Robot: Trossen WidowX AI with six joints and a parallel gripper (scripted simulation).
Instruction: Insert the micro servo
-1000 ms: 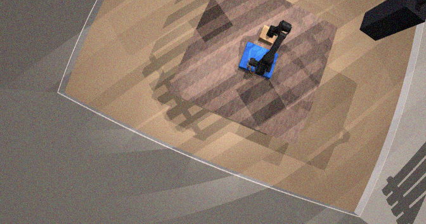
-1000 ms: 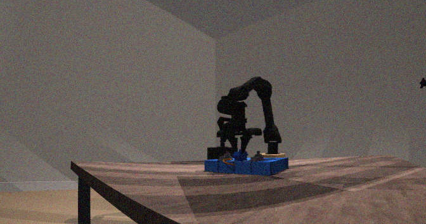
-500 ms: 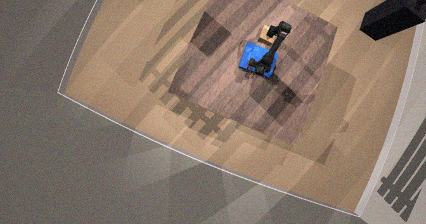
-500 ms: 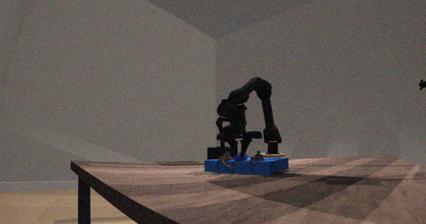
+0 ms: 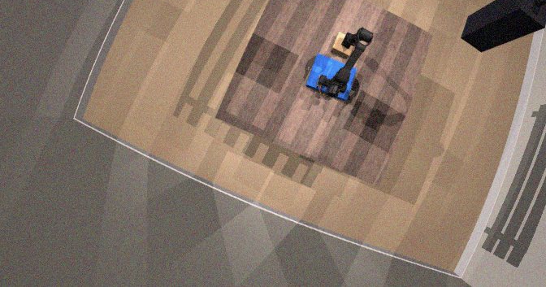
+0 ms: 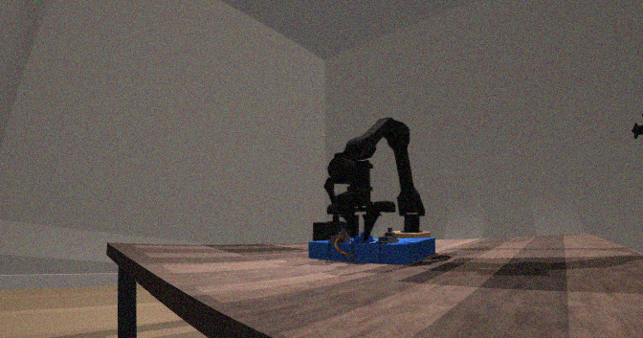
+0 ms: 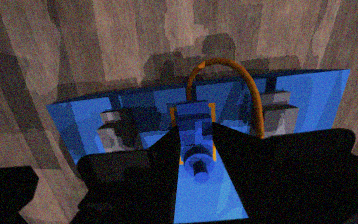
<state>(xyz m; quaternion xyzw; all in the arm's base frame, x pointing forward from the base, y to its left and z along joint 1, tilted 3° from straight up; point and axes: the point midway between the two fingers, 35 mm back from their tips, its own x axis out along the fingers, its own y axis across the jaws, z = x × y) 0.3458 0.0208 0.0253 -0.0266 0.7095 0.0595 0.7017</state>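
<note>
The blue robot deck is 120 mm behind my gripper tip, 30 mm below it and 10 mm to the right of it.
</note>
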